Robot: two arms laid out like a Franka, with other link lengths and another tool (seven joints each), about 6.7 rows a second.
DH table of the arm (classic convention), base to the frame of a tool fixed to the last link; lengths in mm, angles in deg. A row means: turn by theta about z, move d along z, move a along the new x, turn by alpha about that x. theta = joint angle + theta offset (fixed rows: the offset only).
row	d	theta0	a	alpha
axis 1	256.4	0	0	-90
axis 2	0	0	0	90
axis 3	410.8	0	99	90
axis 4	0	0	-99.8	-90
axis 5	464.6	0	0	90
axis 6	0	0	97.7	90
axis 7	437	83.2	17.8	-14.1
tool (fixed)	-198	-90	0	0
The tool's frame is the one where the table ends.
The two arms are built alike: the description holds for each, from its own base.
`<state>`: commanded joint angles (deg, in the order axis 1, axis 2, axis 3, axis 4, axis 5, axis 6, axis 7); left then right.
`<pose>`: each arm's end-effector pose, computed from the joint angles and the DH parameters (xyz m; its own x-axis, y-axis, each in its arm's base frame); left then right.
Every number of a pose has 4 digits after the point.
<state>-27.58 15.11 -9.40 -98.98 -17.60 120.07 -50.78 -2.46 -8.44 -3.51 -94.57 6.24 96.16 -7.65</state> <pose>0.6586 -0.5046 0.3003 0.8185 0.3595 -0.4482 0.4965 -0.8350 0.2370 0.6818 -0.0542 0.5937 0.9867 0.1552 -0.0472 0.1517 -0.9859 -0.0705</pose>
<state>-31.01 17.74 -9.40 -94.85 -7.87 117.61 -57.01 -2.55 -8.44 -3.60 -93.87 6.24 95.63 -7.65</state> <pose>0.6550 -0.5281 0.2984 0.8506 0.3870 -0.3559 0.4616 -0.8738 0.1530 0.6806 -0.0562 0.5998 0.9872 0.1531 -0.0442 0.1498 -0.9862 -0.0698</pose>
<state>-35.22 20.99 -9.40 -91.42 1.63 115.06 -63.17 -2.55 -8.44 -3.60 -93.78 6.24 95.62 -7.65</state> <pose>0.6428 -0.5575 0.2833 0.8796 0.4013 -0.2555 0.4285 -0.9016 0.0591 0.6807 -0.0562 0.6008 0.9873 0.1531 -0.0429 0.1499 -0.9863 -0.0695</pose>
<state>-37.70 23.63 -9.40 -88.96 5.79 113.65 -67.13 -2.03 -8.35 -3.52 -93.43 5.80 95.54 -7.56</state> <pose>0.6351 -0.5788 0.2692 0.8846 0.4160 -0.2109 0.4285 -0.9034 0.0155 0.6818 -0.0509 0.6032 0.9861 0.1610 -0.0420 0.1583 -0.9855 -0.0613</pose>
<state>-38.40 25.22 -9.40 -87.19 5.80 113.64 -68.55 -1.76 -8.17 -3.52 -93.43 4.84 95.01 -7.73</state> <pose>0.6357 -0.5917 0.2639 0.8783 0.4276 -0.2140 0.4416 -0.8970 0.0205 0.6808 -0.0510 0.5991 0.9842 0.1673 -0.0581 0.1646 -0.9852 -0.0475</pose>
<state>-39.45 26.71 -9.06 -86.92 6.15 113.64 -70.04 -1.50 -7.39 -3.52 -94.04 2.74 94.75 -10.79</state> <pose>0.6299 -0.5990 0.2443 0.8711 0.4410 -0.2160 0.4516 -0.8922 -0.0004 0.6834 -0.0535 0.5818 0.9714 0.2178 -0.0946 0.2178 -0.9759 -0.0105</pose>
